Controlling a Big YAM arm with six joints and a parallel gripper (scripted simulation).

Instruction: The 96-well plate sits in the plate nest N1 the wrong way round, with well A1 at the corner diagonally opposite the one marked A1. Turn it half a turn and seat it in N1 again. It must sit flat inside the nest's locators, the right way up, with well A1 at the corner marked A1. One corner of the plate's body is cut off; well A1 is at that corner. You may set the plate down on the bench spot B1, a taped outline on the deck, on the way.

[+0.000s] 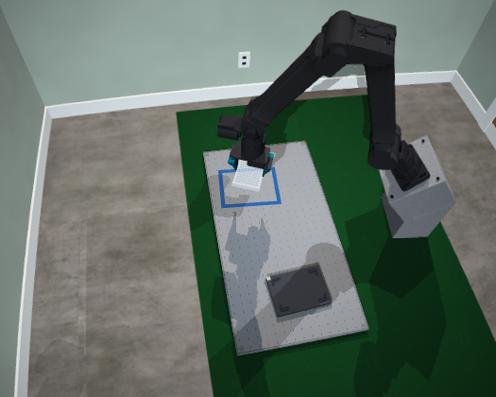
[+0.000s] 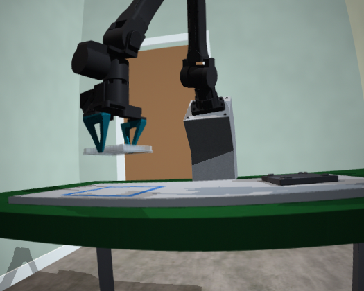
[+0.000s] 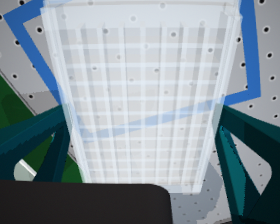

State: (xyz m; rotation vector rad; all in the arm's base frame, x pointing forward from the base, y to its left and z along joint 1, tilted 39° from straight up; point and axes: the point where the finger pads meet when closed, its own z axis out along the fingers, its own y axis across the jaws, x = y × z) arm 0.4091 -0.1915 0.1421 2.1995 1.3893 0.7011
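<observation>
Right now my hand is 390 mm to the right of the plate nest N1, 80 mm above it and 50 mm past it. From my hand the other things lie so: 96-well plate 10 mm below; A1 label 330 mm to the left, 80 mm below, 30 mm ahead.
</observation>
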